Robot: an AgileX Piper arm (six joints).
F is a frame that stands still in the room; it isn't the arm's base.
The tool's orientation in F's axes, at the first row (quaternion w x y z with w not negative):
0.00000 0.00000 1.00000 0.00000
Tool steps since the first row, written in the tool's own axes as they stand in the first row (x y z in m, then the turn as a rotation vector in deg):
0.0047 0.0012 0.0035 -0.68 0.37 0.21
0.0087 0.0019 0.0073 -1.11 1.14 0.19
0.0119 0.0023 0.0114 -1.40 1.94 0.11
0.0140 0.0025 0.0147 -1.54 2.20 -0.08
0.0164 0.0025 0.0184 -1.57 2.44 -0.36
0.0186 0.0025 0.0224 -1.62 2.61 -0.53
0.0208 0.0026 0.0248 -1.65 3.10 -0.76
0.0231 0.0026 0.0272 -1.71 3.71 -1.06
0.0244 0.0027 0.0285 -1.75 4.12 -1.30
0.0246 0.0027 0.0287 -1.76 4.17 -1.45
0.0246 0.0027 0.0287 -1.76 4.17 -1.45
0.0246 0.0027 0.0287 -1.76 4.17 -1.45
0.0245 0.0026 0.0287 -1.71 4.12 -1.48
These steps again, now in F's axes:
-0.0047 0.0012 -0.0035 0.68 0.37 -0.21
-0.0087 0.0019 -0.0073 1.11 1.14 -0.19
-0.0119 0.0023 -0.0114 1.40 1.94 -0.11
-0.0140 0.0025 -0.0147 1.54 2.20 0.08
-0.0164 0.0025 -0.0184 1.57 2.44 0.36
-0.0186 0.0025 -0.0224 1.62 2.61 0.53
-0.0208 0.0026 -0.0248 1.65 3.10 0.76
-0.0231 0.0026 -0.0272 1.71 3.71 1.06
-0.0244 0.0027 -0.0285 1.75 4.12 1.30
-0.0246 0.0027 -0.0287 1.76 4.17 1.45
-0.0246 0.0027 -0.0287 1.76 4.17 1.45
-0.0246 0.0027 -0.0287 1.76 4.17 1.45
-0.0245 0.0026 -0.0287 1.71 4.12 1.48

